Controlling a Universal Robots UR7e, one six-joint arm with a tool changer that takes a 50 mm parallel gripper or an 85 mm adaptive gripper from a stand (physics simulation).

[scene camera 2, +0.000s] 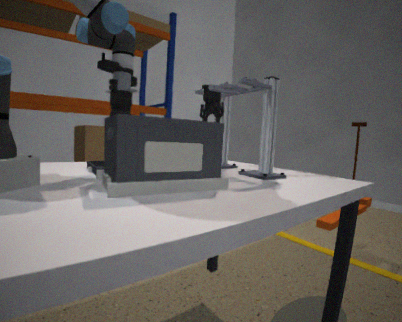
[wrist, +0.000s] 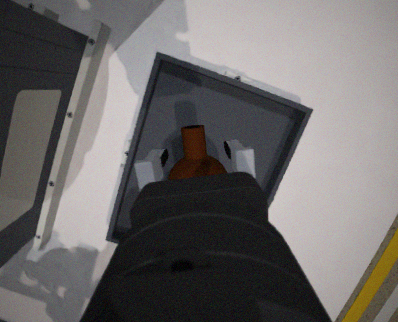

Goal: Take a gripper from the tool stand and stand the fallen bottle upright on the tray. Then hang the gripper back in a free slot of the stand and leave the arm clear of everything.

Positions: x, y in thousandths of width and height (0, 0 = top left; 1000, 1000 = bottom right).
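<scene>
Distance from the lens to an orange-brown bottle (wrist: 494, 505): 0.27 m from the lens.
</scene>
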